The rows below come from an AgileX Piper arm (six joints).
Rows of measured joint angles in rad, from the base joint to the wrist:
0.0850 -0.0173 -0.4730 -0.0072 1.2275 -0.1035
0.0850 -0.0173 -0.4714 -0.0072 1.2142 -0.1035
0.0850 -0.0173 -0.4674 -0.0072 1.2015 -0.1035
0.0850 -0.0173 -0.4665 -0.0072 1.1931 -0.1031
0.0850 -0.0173 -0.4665 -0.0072 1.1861 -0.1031
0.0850 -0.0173 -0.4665 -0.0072 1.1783 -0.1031
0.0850 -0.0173 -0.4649 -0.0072 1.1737 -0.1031
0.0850 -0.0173 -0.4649 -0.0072 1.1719 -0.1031
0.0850 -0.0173 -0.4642 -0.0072 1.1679 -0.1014
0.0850 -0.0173 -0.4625 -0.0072 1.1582 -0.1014
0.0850 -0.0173 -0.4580 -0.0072 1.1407 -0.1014
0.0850 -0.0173 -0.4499 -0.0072 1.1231 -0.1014
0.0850 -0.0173 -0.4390 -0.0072 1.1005 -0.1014
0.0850 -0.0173 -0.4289 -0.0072 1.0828 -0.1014
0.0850 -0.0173 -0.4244 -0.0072 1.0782 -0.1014
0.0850 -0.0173 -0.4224 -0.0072 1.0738 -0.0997
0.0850 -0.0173 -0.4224 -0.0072 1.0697 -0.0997
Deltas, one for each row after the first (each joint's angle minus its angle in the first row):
0.0000 0.0000 0.0016 0.0000 -0.0133 0.0000
0.0000 0.0000 0.0056 0.0000 -0.0260 0.0000
0.0000 0.0000 0.0065 0.0000 -0.0344 0.0004
0.0000 0.0000 0.0065 0.0000 -0.0414 0.0004
0.0000 0.0000 0.0065 0.0000 -0.0492 0.0004
0.0000 0.0000 0.0081 0.0000 -0.0538 0.0004
0.0000 0.0000 0.0081 0.0000 -0.0556 0.0004
0.0000 0.0000 0.0088 0.0000 -0.0596 0.0021
0.0000 0.0000 0.0105 0.0000 -0.0693 0.0021
0.0000 0.0000 0.0150 0.0000 -0.0868 0.0021
0.0000 0.0000 0.0231 0.0000 -0.1044 0.0021
0.0000 0.0000 0.0340 0.0000 -0.1270 0.0021
0.0000 0.0000 0.0441 0.0000 -0.1447 0.0021
0.0000 0.0000 0.0486 0.0000 -0.1493 0.0021
0.0000 0.0000 0.0506 0.0000 -0.1537 0.0038
0.0000 0.0000 0.0506 0.0000 -0.1578 0.0038

